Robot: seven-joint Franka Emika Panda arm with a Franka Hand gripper.
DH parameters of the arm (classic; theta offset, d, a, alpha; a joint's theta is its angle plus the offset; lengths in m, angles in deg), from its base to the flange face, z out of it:
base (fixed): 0 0 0 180
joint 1: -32.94 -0.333 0 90
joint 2: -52.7 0 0 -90
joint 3: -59.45 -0.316 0.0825 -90
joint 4: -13.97 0 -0.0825 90
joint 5: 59.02 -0.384 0 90
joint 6: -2.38 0 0.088 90
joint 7: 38.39 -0.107 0 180
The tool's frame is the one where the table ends.
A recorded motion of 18 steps. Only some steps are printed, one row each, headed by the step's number.
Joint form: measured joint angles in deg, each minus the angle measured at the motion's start. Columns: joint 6, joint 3, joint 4, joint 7, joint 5, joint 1, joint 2.
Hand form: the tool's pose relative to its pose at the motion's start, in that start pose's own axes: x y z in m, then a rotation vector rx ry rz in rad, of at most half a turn. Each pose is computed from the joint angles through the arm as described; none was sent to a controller.
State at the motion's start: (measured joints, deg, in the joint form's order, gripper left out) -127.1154 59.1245 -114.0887 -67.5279 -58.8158 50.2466 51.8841
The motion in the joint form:
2: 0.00 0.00 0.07 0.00 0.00 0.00 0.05
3: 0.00 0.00 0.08 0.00 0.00 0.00 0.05
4: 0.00 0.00 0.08 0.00 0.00 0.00 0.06
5: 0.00 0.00 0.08 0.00 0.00 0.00 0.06
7: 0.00 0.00 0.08 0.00 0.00 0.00 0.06
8: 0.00 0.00 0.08 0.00 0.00 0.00 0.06
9: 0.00 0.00 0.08 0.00 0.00 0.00 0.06
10: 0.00 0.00 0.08 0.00 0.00 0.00 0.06
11: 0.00 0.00 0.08 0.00 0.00 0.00 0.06
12: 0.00 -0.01 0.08 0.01 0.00 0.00 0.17
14: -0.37 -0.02 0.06 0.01 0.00 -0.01 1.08
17: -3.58 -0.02 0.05 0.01 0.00 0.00 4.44
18: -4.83 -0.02 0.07 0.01 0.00 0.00 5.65
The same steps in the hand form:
2: 0.0003 -0.0002 -0.0001 0.0002 0.0003 0.0000
3: 0.0004 -0.0002 -0.0001 0.0003 0.0005 0.0000
4: 0.0004 -0.0002 -0.0001 0.0002 0.0003 0.0000
5: 0.0004 -0.0002 -0.0001 0.0002 0.0003 0.0000
7: 0.0004 -0.0002 -0.0001 0.0002 0.0003 0.0000
8: 0.0004 -0.0002 -0.0001 0.0002 0.0003 0.0000
9: 0.0004 -0.0002 -0.0001 0.0002 0.0003 0.0000
10: 0.0004 -0.0002 -0.0001 0.0002 0.0003 0.0000
11: 0.0004 -0.0002 -0.0001 0.0002 0.0003 0.0000
12: 0.0004 -0.0003 0.0010 -0.0007 -0.0014 -0.0004
14: 0.0011 -0.0009 0.0089 -0.0054 -0.0100 -0.0007
17: 0.0066 -0.0040 0.0353 -0.0063 -0.0127 -0.0007
18: 0.0084 -0.0051 0.0446 -0.0056 -0.0118 -0.0007

